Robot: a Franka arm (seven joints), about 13 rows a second.
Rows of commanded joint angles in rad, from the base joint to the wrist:
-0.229 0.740 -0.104 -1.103 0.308 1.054 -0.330
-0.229 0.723 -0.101 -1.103 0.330 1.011 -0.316
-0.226 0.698 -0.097 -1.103 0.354 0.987 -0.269
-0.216 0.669 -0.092 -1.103 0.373 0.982 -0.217
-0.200 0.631 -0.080 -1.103 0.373 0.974 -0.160
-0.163 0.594 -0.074 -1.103 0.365 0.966 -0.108
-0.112 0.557 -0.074 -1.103 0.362 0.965 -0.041
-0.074 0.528 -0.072 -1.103 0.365 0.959 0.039
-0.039 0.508 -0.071 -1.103 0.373 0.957 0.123
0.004 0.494 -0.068 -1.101 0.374 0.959 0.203
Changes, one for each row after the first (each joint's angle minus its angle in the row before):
0.000 -0.017 0.003 0.000 0.022 -0.043 0.014
0.003 -0.025 0.004 0.000 0.024 -0.024 0.047
0.010 -0.029 0.005 0.000 0.019 -0.005 0.052
0.016 -0.038 0.012 0.000 0.000 -0.008 0.057
0.037 -0.037 0.006 0.000 -0.008 -0.008 0.052
0.051 -0.037 0.000 0.000 -0.003 -0.001 0.067
0.038 -0.029 0.002 0.000 0.003 -0.006 0.080
0.035 -0.020 0.001 0.000 0.008 -0.002 0.084
0.043 -0.014 0.003 0.002 0.001 0.002 0.080

